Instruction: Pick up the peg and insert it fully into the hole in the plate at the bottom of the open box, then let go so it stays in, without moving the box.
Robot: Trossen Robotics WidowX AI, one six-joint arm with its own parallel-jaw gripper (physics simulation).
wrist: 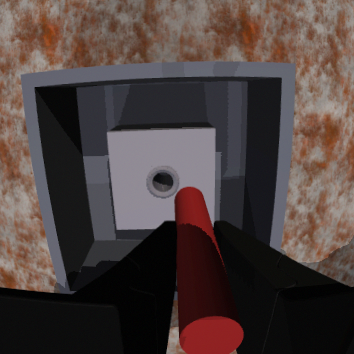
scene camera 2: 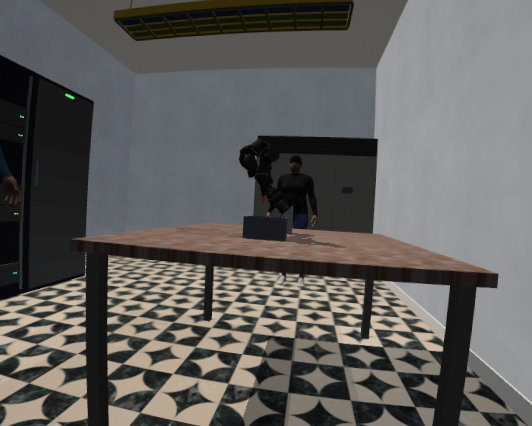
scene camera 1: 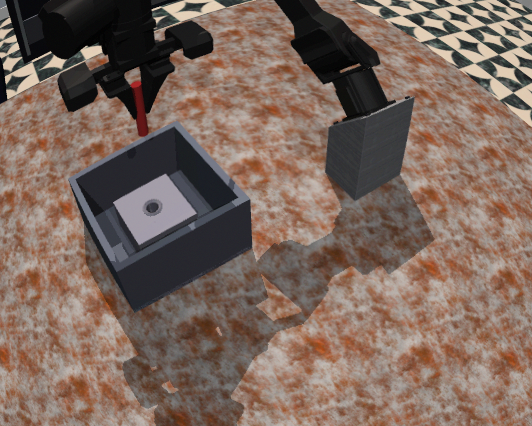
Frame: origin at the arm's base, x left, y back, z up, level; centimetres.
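Seen in the pictures: gripper, between the fingertips: (wrist: pixel 194 231) (scene camera 2: pixel 263 196) (scene camera 1: pixel 140 114); arm's base, origin of its link: (scene camera 2: pixel 286 211) (scene camera 1: pixel 370 111).
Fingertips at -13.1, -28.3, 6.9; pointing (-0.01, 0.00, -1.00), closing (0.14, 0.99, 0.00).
Offsets run from my fingertips to a thing's top centre, as dx, dy, dz. "spot": to the spot under its first point. Level surfaces: height alone.
The red peg {+0.0, +0.0, +4.9} (scene camera 1: pixel 141 112) (scene camera 2: pixel 263 199) (wrist: pixel 202 270) is near upright between the fingers of my gripper (scene camera 1: pixel 140 114) (wrist: pixel 194 231), which is shut on it. In scene camera 2 the peg hangs above the rim of the dark grey open box {+2.4, -1.9, -9.8} (scene camera 1: pixel 192 257) (scene camera 2: pixel 265 228) (wrist: pixel 160 70), with a gap between them. The pale square plate {+2.4, -1.9, -13.5} (scene camera 1: pixel 165 227) (wrist: pixel 132 150) lies at the bottom of the box. Its round hole {spot: +1.6, -1.6, -14.7} (scene camera 1: pixel 152 207) (wrist: pixel 163 181) shows unblocked. In the wrist view the peg's far end overlaps the plate, right of and slightly below the hole.
A grey block (scene camera 1: pixel 370 150) under the arm's base stands to the right of the box in scene camera 1. The box has four raised walls around the plate. The box stands on the orange-and-white mottled table {dz -19.6} (scene camera 1: pixel 425 340) (scene camera 2: pixel 400 252). A person (scene camera 2: pixel 296 186) stands behind the table.
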